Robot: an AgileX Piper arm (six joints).
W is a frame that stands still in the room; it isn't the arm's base.
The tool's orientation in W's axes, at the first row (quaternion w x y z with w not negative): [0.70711 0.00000 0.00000 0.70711]
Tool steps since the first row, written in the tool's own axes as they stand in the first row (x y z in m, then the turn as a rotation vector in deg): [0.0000 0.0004 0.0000 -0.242 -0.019 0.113]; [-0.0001 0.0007 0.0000 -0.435 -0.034 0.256]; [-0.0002 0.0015 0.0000 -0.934 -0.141 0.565]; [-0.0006 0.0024 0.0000 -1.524 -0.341 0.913]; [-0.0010 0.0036 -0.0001 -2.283 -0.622 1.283]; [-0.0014 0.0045 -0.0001 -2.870 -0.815 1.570]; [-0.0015 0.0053 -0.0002 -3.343 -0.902 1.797]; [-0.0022 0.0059 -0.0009 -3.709 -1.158 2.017]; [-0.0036 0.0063 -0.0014 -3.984 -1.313 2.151]
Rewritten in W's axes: [-0.0004 0.0000 0.0000 0.019 -0.242 0.113]; [-0.0007 -0.0001 0.0000 0.034 -0.435 0.256]; [-0.0015 -0.0002 0.0000 0.141 -0.934 0.565]; [-0.0024 -0.0006 0.0000 0.341 -1.524 0.913]; [-0.0036 -0.0010 -0.0001 0.622 -2.283 1.283]; [-0.0045 -0.0014 -0.0001 0.815 -2.870 1.570]; [-0.0053 -0.0015 -0.0002 0.902 -3.343 1.797]; [-0.0059 -0.0022 -0.0009 1.158 -3.709 2.017]; [-0.0063 -0.0036 -0.0014 1.313 -3.984 2.151]
